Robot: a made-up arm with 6 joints. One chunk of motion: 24 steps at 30 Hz.
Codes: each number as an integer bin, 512 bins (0 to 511) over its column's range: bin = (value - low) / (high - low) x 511, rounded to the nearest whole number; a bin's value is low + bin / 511 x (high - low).
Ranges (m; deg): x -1..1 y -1..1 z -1..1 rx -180..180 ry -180..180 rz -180..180
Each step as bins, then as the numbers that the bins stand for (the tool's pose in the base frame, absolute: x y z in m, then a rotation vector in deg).
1 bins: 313 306 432 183 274 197
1 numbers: 0.2250 0.1977 0.6908 -51.08 13.03 -41.21
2 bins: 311 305 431 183 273 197
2 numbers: 0.2172 0.1937 0.6869 -51.08 12.33 -41.21
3 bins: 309 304 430 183 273 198
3 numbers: 0.2094 0.1898 0.6830 -51.08 12.33 -40.51
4 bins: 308 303 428 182 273 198
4 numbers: 0.2055 0.1859 0.6751 -51.78 12.33 -40.51
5 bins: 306 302 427 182 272 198
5 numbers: 0.1977 0.1820 0.6712 -51.78 11.62 -40.51
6 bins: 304 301 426 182 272 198
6 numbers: 0.1898 0.1781 0.6673 -51.78 11.62 -40.51
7 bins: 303 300 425 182 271 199
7 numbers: 0.1859 0.1742 0.6634 -51.78 10.92 -39.80
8 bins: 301 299 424 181 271 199
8 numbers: 0.1781 0.1703 0.6595 -52.49 10.92 -39.80
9 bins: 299 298 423 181 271 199
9 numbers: 0.1703 0.1663 0.6556 -52.49 10.92 -39.80
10 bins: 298 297 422 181 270 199
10 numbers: 0.1663 0.1624 0.6517 -52.49 10.22 -39.80
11 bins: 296 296 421 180 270 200
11 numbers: 0.1585 0.1585 0.6477 -53.19 10.22 -39.10
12 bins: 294 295 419 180 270 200
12 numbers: 0.1507 0.1546 0.6399 -53.19 10.22 -39.10
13 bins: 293 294 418 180 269 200
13 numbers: 0.1468 0.1507 0.6360 -53.19 9.51 -39.10
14 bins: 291 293 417 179 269 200
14 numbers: 0.1389 0.1468 0.6321 -53.89 9.51 -39.10
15 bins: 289 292 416 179 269 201
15 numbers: 0.1311 0.1429 0.6282 -53.89 9.51 -38.40
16 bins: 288 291 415 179 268 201
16 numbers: 0.1272 0.1389 0.6243 -53.89 8.81 -38.40
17 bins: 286 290 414 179 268 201
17 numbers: 0.1194 0.1350 0.6204 -53.89 8.81 -38.40
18 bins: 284 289 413 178 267 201
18 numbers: 0.1115 0.1311 0.6164 -54.60 8.10 -38.40
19 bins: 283 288 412 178 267 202
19 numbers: 0.1076 0.1272 0.6125 -54.60 8.10 -37.69
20 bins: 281 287 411 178 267 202
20 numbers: 0.0998 0.1233 0.6086 -54.60 8.10 -37.69
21 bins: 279 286 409 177 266 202
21 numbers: 0.0920 0.1194 0.6008 -55.30 7.40 -37.69
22 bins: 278 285 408 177 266 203
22 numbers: 0.0881 0.1155 0.5969 -55.30 7.40 -36.99
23 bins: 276 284 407 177 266 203
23 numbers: 0.0802 0.1115 0.5930 -55.30 7.40 -36.99
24 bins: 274 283 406 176 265 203
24 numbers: 0.0724 0.1076 0.5890 -56.01 6.69 -36.99
